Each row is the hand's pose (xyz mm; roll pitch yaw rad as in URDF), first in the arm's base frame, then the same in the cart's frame.
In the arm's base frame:
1: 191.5 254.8 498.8 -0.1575 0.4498 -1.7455
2: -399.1 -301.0 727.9 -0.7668 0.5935 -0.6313
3: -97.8 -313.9 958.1 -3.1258 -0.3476 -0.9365
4: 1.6 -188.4 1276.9 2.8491 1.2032 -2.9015
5: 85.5 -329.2 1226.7 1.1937 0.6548 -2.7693
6: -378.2 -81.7 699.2 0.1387 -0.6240 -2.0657
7: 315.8 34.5 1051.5 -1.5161 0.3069 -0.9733
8: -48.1 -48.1 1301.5 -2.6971 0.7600 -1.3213
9: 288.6 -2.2 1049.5 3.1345 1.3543 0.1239
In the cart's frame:
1: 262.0 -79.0 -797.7 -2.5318 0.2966 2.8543
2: -374.3 -608.9 -954.2 2.1384 0.4378 1.8277
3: -129.7 -594.4 -1243.8 0.3129 1.3948 2.3745
4: 145.2 -782.0 -1372.2 1.5025 -0.6395 2.4671
5: 65.5 -684.4 -1488.4 -0.6417 -0.5443 3.1282
6: -212.0 -582.2 -804.9 -1.6867 0.5843 -2.2146
7: 388.0 -417.4 -1286.7 1.7387 0.7434 2.1768
8: 232.6 -838.2 -1262.8 0.8385 0.2322 2.3782
9: 345.4 -431.7 -1295.1 -0.9220 -0.3904 1.8558

